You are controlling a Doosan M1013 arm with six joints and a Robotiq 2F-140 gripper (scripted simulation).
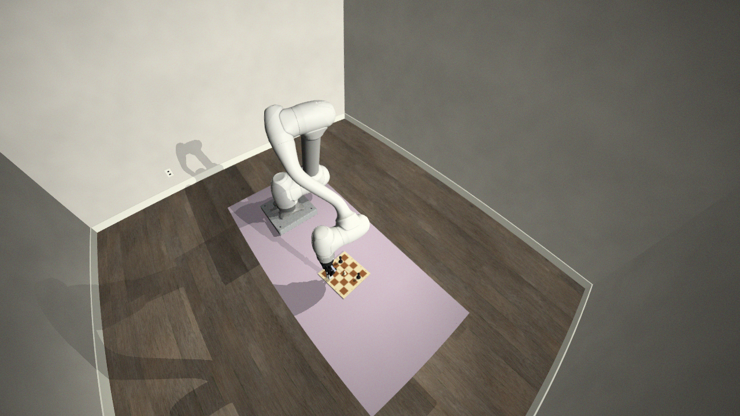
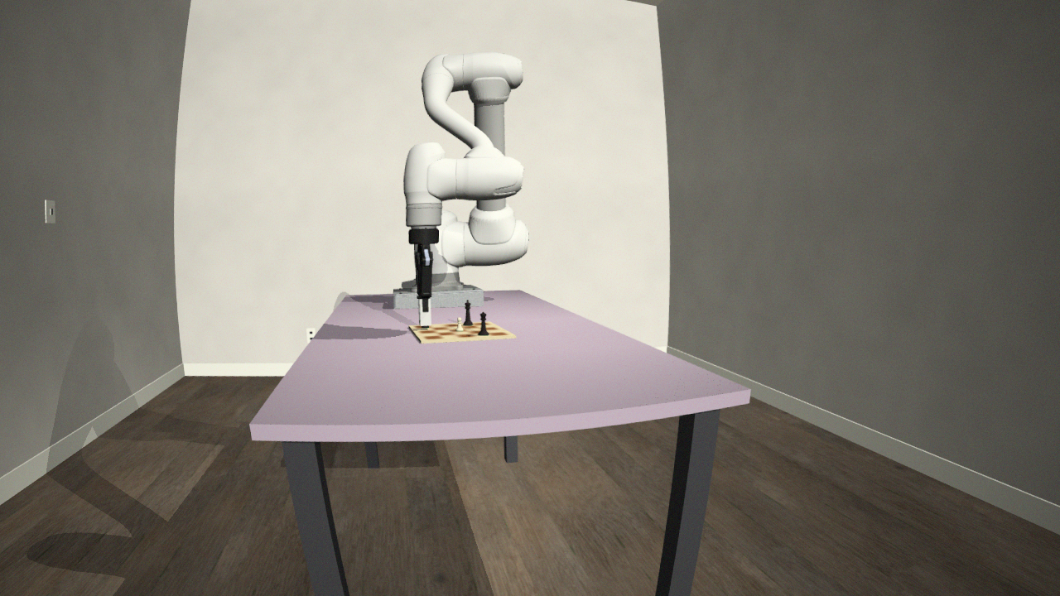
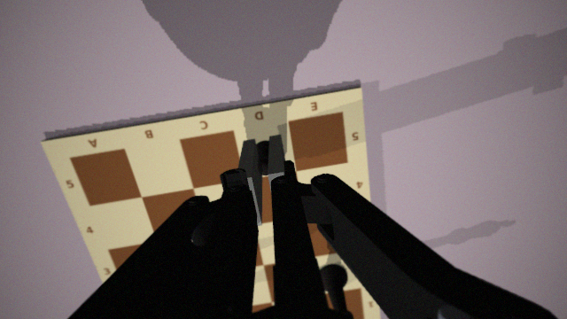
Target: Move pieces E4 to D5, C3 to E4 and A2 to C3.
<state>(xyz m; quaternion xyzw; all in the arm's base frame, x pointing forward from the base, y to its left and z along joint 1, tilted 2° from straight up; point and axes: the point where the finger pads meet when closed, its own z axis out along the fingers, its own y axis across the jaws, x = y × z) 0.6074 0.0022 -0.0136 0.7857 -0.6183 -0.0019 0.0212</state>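
Right now my hand is 30 mm above the black pawn. Round my hand: white pawn (90 mm to the left, 30 mm below, 20 mm ahead); then chessboard (80 mm to the left, 50 mm below, 20 mm ahead); then tall black piece (110 mm to the left, 60 mm behind, 10 mm below).
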